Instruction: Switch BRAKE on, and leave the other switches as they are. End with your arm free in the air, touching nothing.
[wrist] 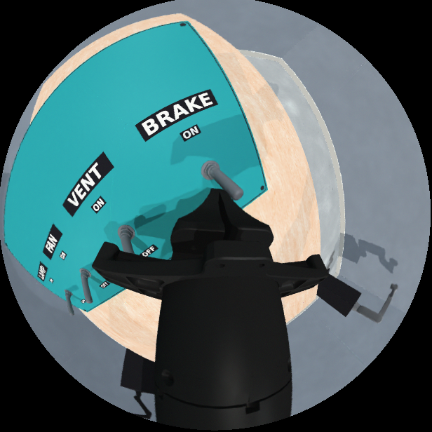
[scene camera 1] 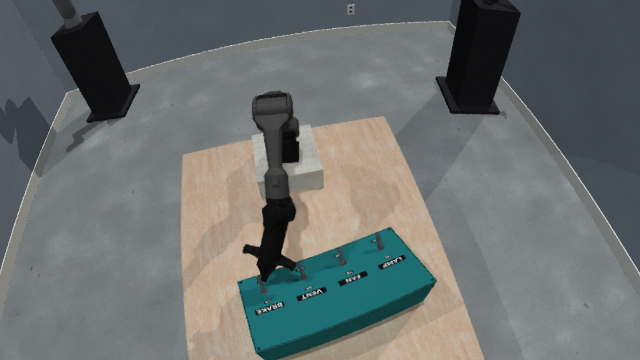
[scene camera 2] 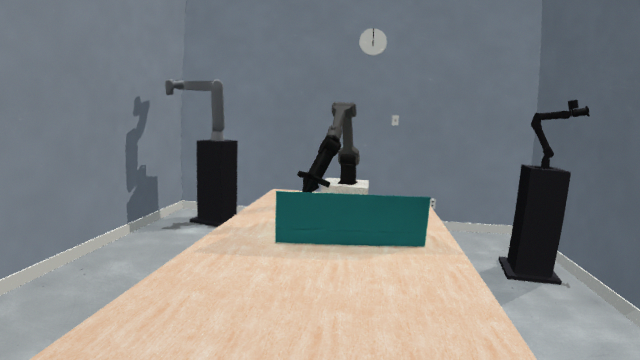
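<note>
The teal switch box [scene camera 1: 345,300] [scene camera 2: 352,220] [wrist: 125,90] lies on the table. Its BRAKE lever [scene camera 1: 263,286] [wrist: 225,182] leans away from its ON label, toward the OFF side. The VENT lever [scene camera 1: 302,272] [wrist: 127,241], FAN lever [scene camera 1: 342,257] [wrist: 86,287] and LAMP lever [scene camera 1: 380,242] [wrist: 70,302] lean the same way. My gripper [scene camera 1: 265,279] [wrist: 216,197] is shut and empty. Its tips are right beside the BRAKE lever, on its OFF side; whether they touch it I cannot tell. In scene camera 2 the box hides the levers and fingertips.
The wooden table [scene camera 1: 220,200] [scene camera 2: 320,300] carries a pale base block [scene camera 1: 307,177] [scene camera 2: 361,186] under my arm. Two black pedestals [scene camera 1: 92,65] [scene camera 1: 477,55] [scene camera 2: 217,180] [scene camera 2: 540,220] with other arms stand on the floor, away from the table.
</note>
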